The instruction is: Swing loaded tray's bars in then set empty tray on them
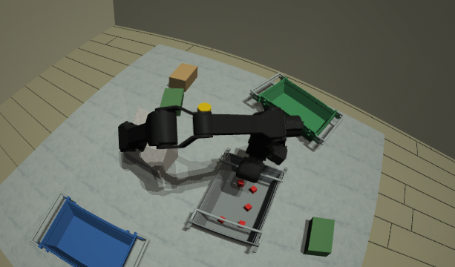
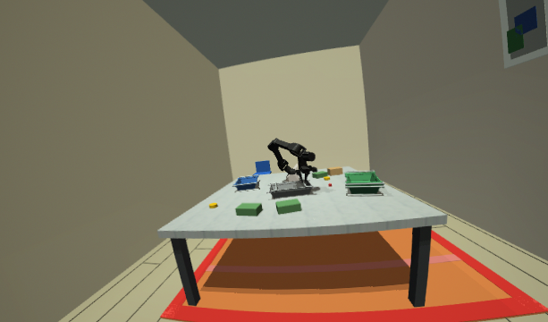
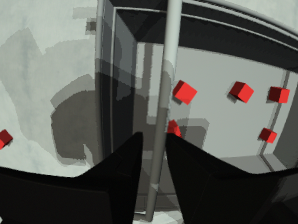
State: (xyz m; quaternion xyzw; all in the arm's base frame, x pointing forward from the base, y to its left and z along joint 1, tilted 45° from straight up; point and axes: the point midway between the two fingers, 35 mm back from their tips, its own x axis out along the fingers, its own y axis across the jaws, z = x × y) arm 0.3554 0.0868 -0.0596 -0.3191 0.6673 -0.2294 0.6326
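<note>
My gripper tip is 28 cm past the blue tray, 50 cm to the left of it and 2 cm above it. The rest, counted from my gripper tip: tan block: 47 cm behind, 31 cm to the left, 3 cm below; red bit: 18 cm to the right, 5 cm below; red block: 8 cm behind, 19 cm to the left, 5 cm below.
</note>
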